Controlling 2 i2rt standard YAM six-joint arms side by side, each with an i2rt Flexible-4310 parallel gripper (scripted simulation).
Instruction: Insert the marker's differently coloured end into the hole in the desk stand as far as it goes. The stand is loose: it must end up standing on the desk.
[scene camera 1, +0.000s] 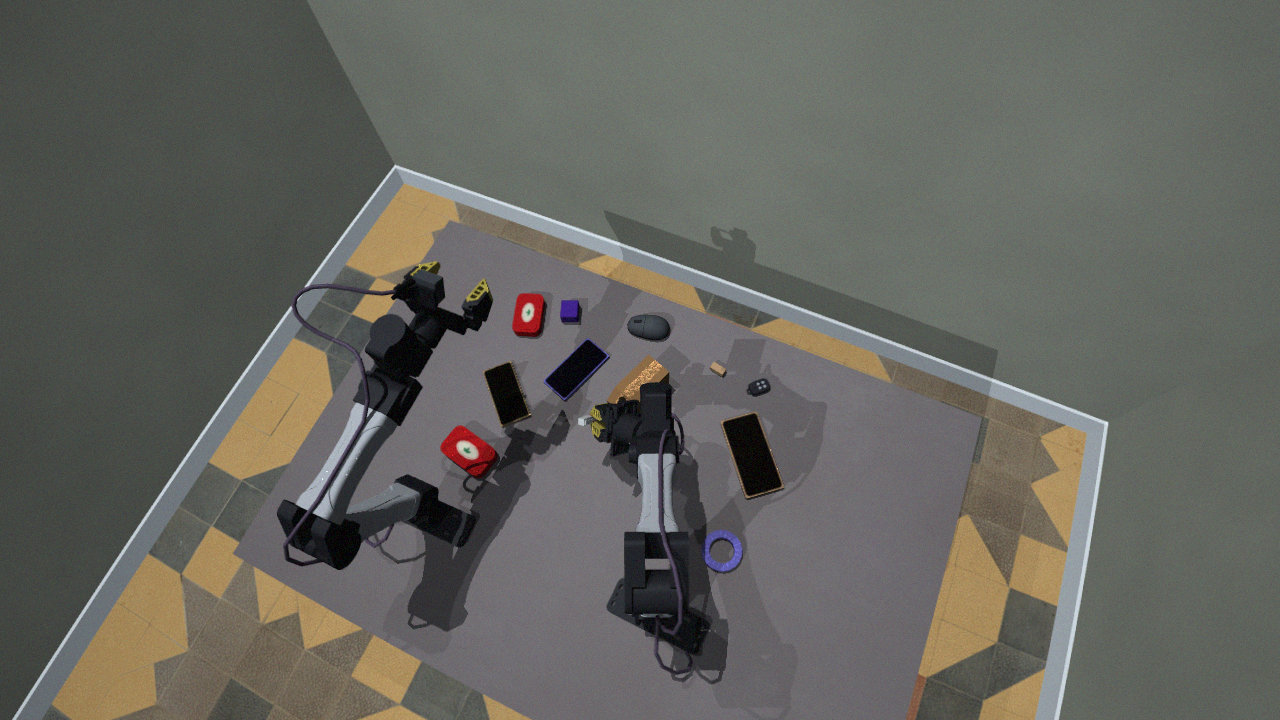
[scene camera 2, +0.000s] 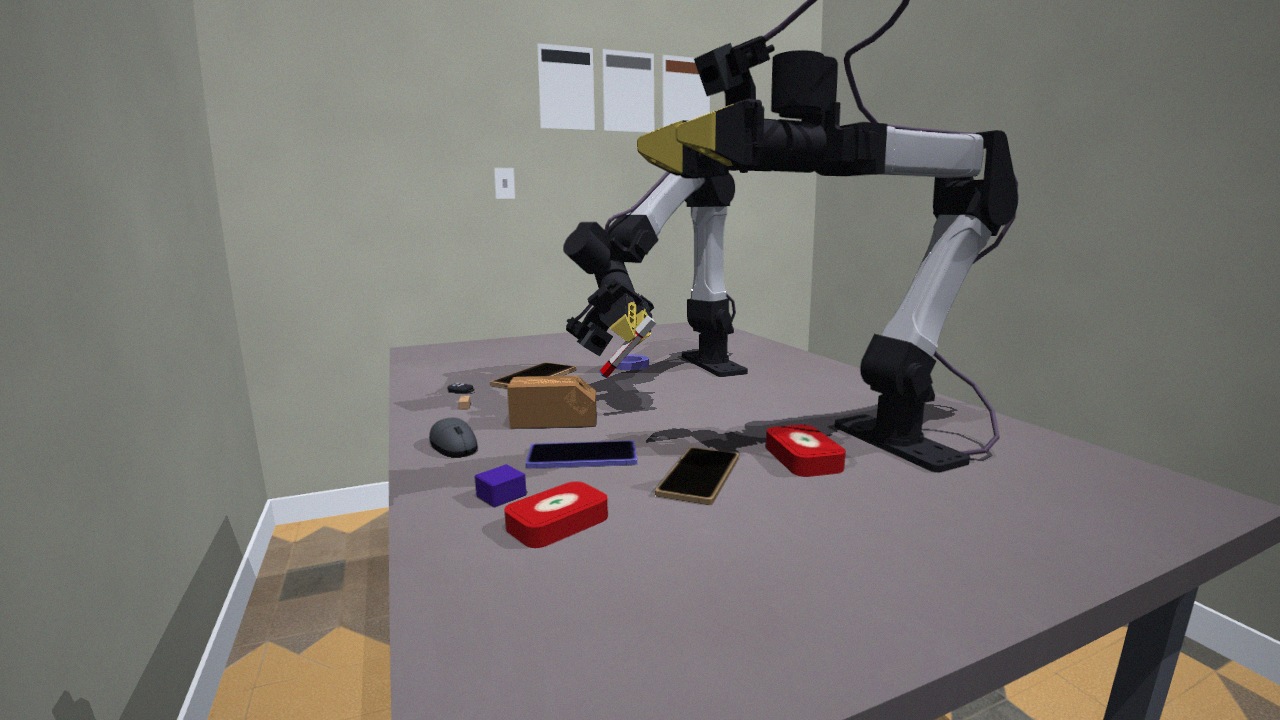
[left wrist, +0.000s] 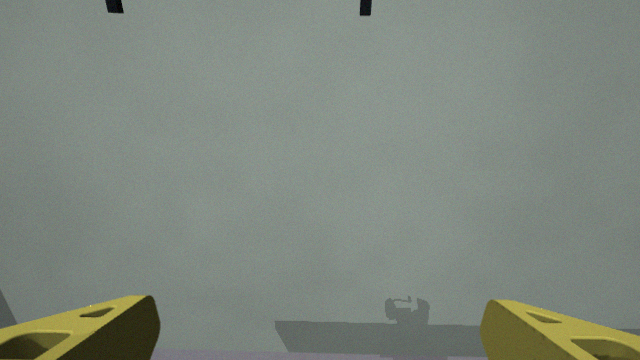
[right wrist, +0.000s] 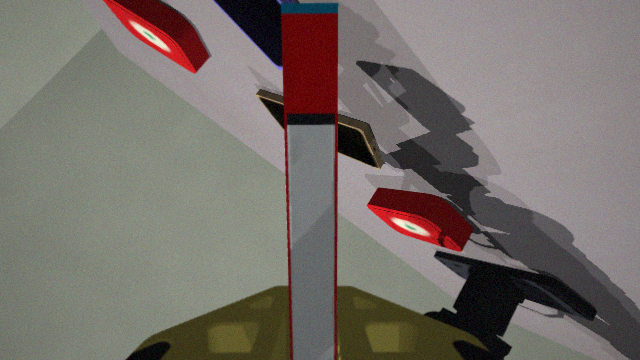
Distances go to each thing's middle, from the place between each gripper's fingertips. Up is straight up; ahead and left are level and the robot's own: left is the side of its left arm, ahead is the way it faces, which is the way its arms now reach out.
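Labels:
My right hand (scene camera 2: 634, 341) is 100 mm above the brown desk stand (scene camera 2: 537, 401), 120 mm short of it and 40 mm to the left of it. The marker (scene camera 2: 648, 323) is 20 mm below my right hand and 10 mm ahead of it. The mouse (scene camera 2: 453, 437) is 120 mm below my right hand, 290 mm ahead of it and 10 mm to the left of it, while the phone (scene camera 1: 758, 474) is 130 mm below my right hand, 320 mm to the right of it and 90 mm ahead of it.
My left hand (scene camera 2: 655, 139) is 280 mm above the marker, 70 mm past it and 270 mm to the left of it. The mouse is 390 mm below my left hand, 210 mm ahead of it and 260 mm to the right of it. The brown desk stand is 370 mm below my left hand, 40 mm ahead of it and 310 mm to the right of it. The phone is 400 mm below my left hand, 10 mm ahead of it and 590 mm to the right of it.

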